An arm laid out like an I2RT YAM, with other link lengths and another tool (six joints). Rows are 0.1 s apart.
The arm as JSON. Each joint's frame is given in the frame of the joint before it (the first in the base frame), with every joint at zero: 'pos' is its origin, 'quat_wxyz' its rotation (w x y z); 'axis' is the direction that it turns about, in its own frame. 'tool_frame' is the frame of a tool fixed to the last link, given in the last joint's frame.
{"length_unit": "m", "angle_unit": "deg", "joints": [
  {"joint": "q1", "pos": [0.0, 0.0, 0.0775], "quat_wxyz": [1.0, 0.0, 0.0, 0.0], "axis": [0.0, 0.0, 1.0]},
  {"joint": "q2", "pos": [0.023, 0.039, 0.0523], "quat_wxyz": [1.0, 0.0, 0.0, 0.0], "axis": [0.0, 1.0, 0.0]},
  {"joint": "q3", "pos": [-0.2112, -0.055, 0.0], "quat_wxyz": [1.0, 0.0, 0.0, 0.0], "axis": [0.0, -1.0, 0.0]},
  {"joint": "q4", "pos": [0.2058, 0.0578, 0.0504], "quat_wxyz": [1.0, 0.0, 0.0, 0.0], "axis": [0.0, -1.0, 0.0]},
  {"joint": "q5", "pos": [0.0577, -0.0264, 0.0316], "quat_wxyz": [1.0, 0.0, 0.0, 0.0], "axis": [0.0, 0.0, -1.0]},
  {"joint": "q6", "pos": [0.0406, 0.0, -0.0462], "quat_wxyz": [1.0, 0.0, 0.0, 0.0], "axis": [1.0, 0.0, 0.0]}
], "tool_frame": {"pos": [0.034, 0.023, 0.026], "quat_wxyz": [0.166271, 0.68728, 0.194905, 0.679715]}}
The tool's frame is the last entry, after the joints.
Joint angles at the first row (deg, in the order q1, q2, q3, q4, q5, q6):
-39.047, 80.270, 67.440, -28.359, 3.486, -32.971
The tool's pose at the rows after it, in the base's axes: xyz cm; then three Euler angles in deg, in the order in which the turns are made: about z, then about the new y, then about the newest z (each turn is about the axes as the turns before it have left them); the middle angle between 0 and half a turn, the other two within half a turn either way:
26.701, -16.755, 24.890, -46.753, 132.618, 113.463
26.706, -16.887, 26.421, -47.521, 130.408, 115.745
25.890, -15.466, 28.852, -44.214, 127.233, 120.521
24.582, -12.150, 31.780, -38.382, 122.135, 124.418
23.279, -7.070, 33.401, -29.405, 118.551, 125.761
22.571, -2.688, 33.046, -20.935, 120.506, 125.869
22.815, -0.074, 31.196, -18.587, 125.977, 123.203
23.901, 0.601, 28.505, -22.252, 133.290, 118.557
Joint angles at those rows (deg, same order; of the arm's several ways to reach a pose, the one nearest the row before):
-39.396, 84.073, 70.630, -27.288, 6.546, -32.162
-39.244, 83.198, 72.727, -28.162, 7.530, -29.517
-38.414, 78.281, 73.080, -30.174, 5.955, -26.546
-34.982, 70.107, 72.074, -32.206, 4.295, -24.293
-26.829, 61.693, 69.648, -34.610, 3.705, -23.507
-16.971, 58.107, 68.140, -38.698, 4.886, -22.654
-8.646, 59.308, 66.826, -42.019, 9.539, -21.607
-5.060, 64.247, 66.083, -44.554, 13.977, -20.294

